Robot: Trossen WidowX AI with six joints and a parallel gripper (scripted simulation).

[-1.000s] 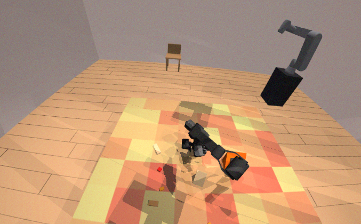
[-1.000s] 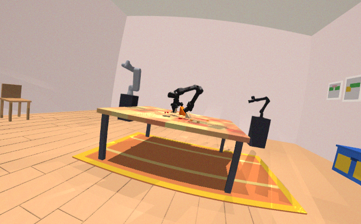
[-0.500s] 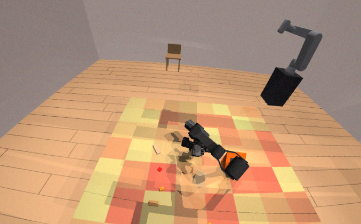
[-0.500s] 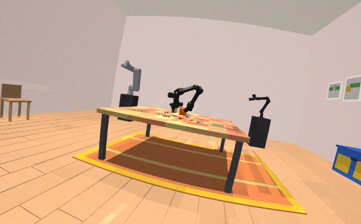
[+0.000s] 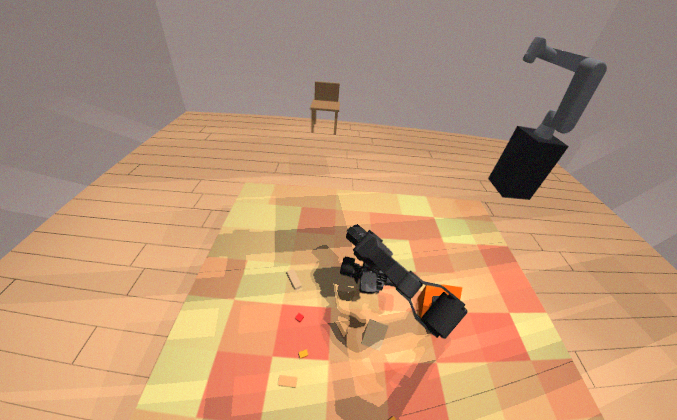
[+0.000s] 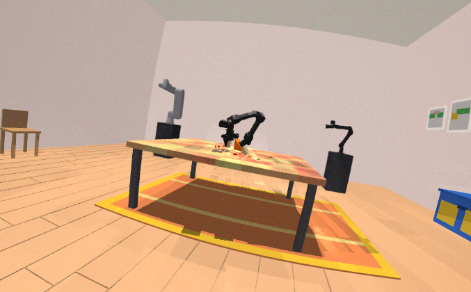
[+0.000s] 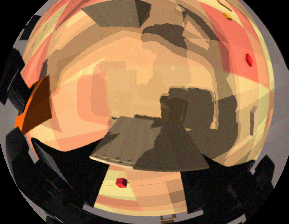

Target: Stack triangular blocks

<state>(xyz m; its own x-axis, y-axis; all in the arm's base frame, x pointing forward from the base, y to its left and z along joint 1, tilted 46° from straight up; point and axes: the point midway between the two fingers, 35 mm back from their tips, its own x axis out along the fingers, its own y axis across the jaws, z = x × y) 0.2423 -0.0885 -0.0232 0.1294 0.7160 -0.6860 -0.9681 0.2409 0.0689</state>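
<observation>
Now: the wedge-shaped block 1 cm to the left of my gripper tip and 1 cm above it. From my gripper tip the other things lie so: brown flat piece: 23 cm ahead, 30 cm to the left, 3 cm below; pale flat strip: 25 cm ahead, 2 cm to the right, 3 cm below.
</observation>
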